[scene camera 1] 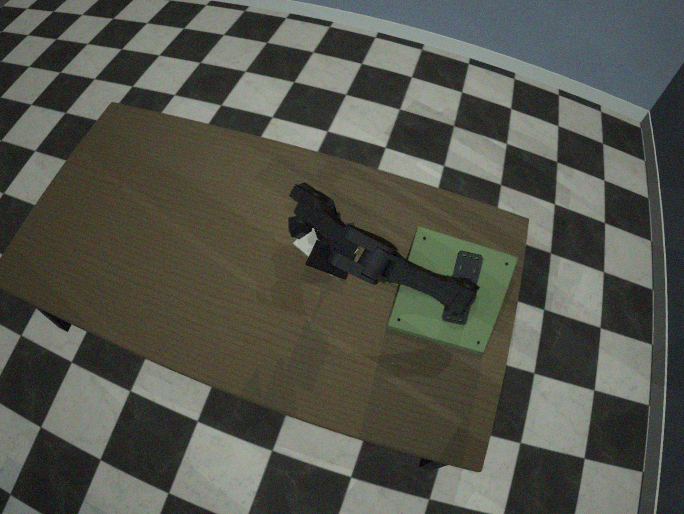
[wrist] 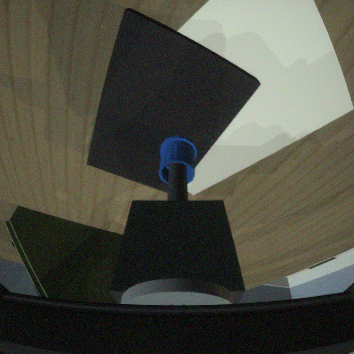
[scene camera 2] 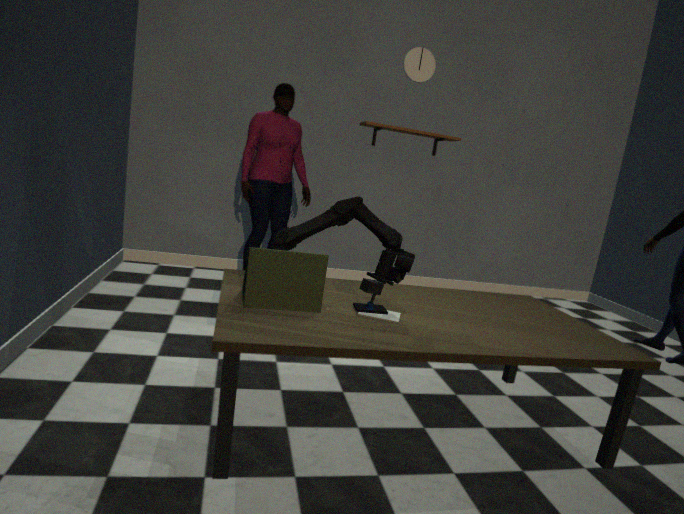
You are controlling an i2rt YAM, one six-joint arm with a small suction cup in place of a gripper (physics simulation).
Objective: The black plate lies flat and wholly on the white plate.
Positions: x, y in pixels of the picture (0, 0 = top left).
Labels:
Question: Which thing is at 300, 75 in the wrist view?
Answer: A white plate.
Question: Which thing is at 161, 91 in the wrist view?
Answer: A black plate.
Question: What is my suction cup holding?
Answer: A black plate.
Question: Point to my suction cup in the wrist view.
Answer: At 177, 148

